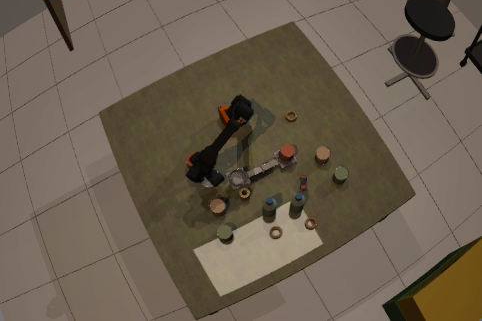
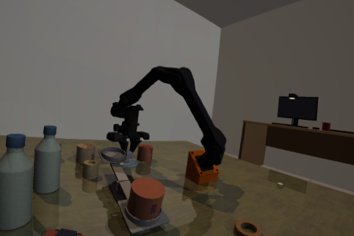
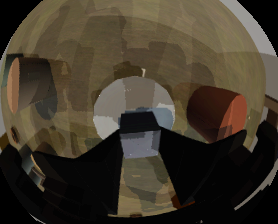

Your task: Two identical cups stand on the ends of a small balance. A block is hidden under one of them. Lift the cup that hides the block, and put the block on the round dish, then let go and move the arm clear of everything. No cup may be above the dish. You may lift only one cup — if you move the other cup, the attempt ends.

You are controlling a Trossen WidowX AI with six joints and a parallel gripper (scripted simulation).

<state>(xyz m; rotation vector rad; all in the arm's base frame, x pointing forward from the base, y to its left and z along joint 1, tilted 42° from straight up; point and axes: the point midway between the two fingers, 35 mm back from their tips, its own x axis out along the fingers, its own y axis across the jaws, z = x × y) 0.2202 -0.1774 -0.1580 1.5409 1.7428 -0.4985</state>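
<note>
Right now the round dish is 30 mm below my gripper tip. Round my gripper tip: cup 100 mm behind, 50 mm to the right; small red object 380 mm to the left, 240 mm ahead, 20 mm below; bluish block 10 mm above.
</note>
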